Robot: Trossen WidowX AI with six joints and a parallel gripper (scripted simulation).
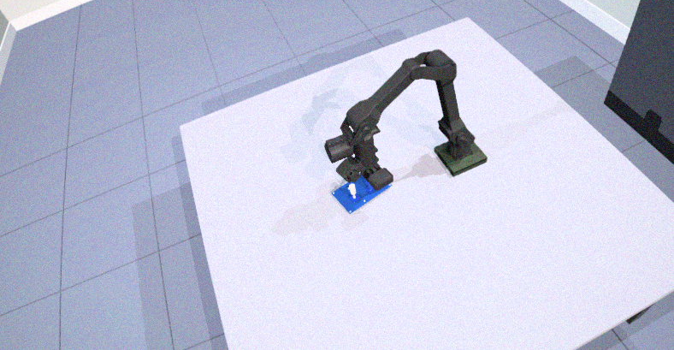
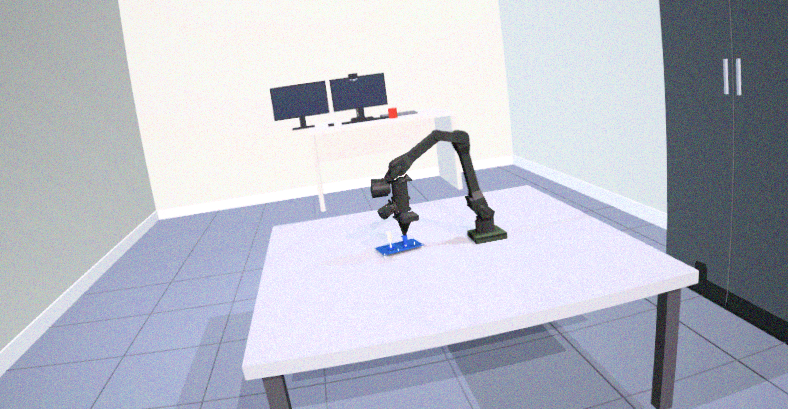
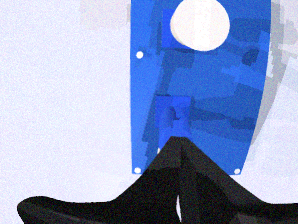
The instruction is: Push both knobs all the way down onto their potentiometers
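My gripper tip is 60 mm short of the white knob, 10 mm to the right of it and 10 mm below it.
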